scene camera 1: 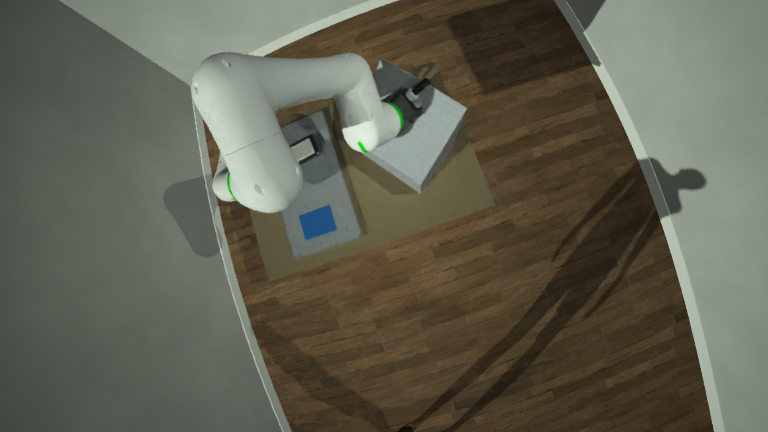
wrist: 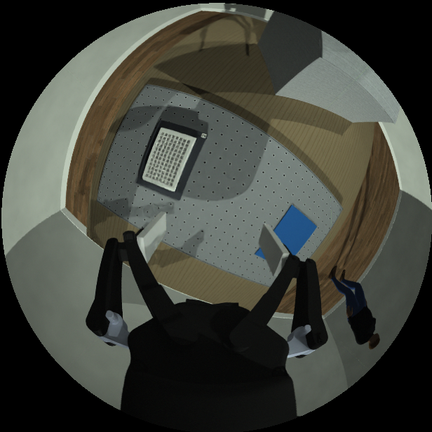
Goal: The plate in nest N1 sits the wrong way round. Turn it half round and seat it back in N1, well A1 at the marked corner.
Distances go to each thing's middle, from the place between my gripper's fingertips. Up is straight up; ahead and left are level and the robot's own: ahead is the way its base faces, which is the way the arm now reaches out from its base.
The pale well plate (wrist: 169,153) is 40 mm behind my hand, 130 mm to the right of it and 140 mm below it. From my hand the other things lie so: dark nest (wrist: 194,152) 40 mm behind, 130 mm to the right, 160 mm below; then flat blue rectangle (scene camera 1: 318,222) 20 mm ahead, 240 mm to the left, 160 mm below.
